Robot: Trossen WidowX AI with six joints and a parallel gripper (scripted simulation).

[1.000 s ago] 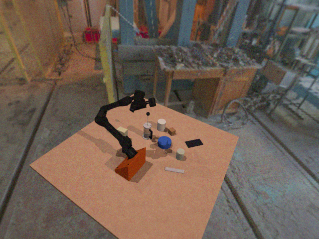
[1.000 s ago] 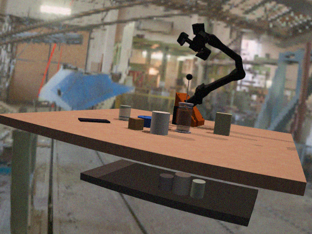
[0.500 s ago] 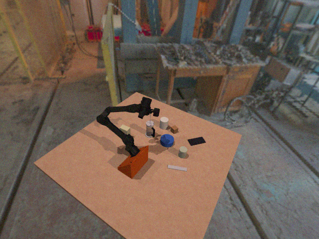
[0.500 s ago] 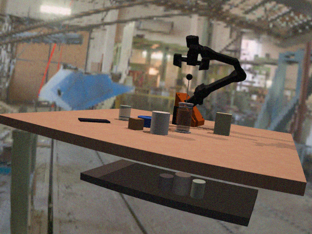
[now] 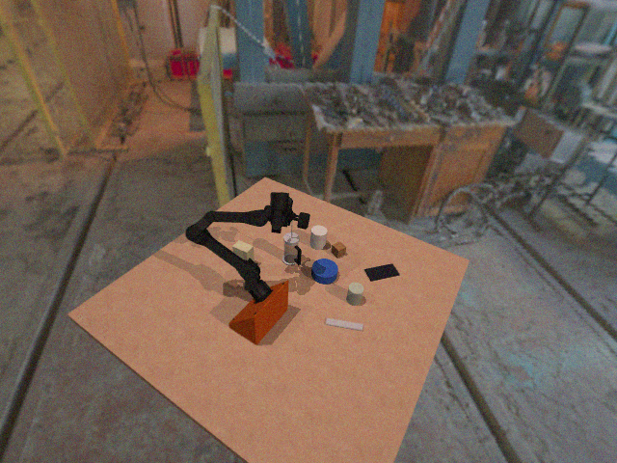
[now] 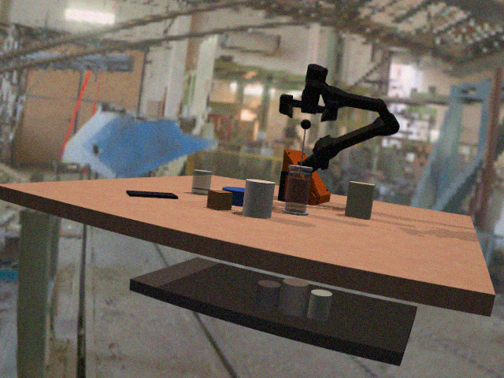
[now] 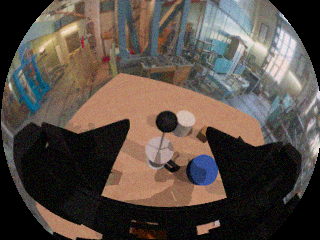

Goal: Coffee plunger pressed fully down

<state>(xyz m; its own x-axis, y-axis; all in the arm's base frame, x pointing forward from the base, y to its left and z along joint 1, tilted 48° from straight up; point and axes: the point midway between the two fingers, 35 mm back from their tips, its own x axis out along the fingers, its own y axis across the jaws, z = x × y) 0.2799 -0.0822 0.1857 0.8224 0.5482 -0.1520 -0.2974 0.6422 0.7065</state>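
The coffee press is 15 cm below my gripper tip, 1 cm to the right of it and 1 cm ahead of it. Round my gripper tip: brown cube: 26 cm below, 19 cm ahead, 16 cm to the right; then cream block: 23 cm below, 17 cm to the left, 13 cm behind; then blue disc: 26 cm below, 17 cm to the right, 3 cm ahead.
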